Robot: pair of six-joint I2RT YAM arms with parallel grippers.
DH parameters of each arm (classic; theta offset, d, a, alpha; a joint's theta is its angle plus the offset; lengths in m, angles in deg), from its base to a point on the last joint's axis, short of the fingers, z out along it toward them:
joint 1: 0 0.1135 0.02 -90
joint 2: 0 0 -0.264 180
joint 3: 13.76 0 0.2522 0
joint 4: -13.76 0 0.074 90
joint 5: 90 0 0 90
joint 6: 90 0.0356 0 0
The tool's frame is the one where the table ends.
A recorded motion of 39 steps. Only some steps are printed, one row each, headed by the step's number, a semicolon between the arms.
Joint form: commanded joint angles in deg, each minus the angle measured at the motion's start. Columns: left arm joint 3, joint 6, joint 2, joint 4, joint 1, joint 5; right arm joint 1, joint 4, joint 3, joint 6, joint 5, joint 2.
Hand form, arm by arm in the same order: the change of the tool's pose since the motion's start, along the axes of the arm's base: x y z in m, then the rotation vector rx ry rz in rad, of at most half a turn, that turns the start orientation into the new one. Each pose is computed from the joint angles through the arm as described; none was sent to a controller.
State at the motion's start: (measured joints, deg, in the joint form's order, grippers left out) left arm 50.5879 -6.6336 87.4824 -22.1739 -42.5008 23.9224; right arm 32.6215 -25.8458 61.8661 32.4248 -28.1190 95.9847
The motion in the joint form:
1: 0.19 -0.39 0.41 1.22 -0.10 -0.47; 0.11 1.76 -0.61 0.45 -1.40 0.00
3: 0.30 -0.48 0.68 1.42 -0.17 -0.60; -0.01 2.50 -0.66 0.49 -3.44 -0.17
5: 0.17 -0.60 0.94 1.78 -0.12 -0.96; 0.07 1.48 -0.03 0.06 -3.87 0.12
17: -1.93 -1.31 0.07 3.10 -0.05 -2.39; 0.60 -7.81 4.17 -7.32 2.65 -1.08
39: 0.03 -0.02 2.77 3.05 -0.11 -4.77; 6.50 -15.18 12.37 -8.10 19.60 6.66
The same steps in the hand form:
1: 0.0021 -0.0023 0.0001 -0.0072 -0.0134 0.0079; -0.0002 0.0015 -0.0011 0.0294 -0.0005 0.0084
3: 0.0027 -0.0032 -0.0005 -0.0064 -0.0142 0.0090; -0.0001 0.0021 0.0009 0.0632 0.0038 0.0244
5: 0.0034 -0.0032 -0.0022 -0.0023 -0.0162 0.0148; 0.0001 0.0031 0.0016 0.0615 0.0125 0.0349
17: -0.0002 0.0017 -0.0074 0.0111 -0.0242 0.0389; -0.0027 0.0007 0.0196 -0.0730 -0.0627 0.0882
39: 0.0080 -0.0043 -0.0114 0.0488 -0.0520 0.0413; 0.0015 0.0357 0.0080 -0.3668 -0.1186 0.0880

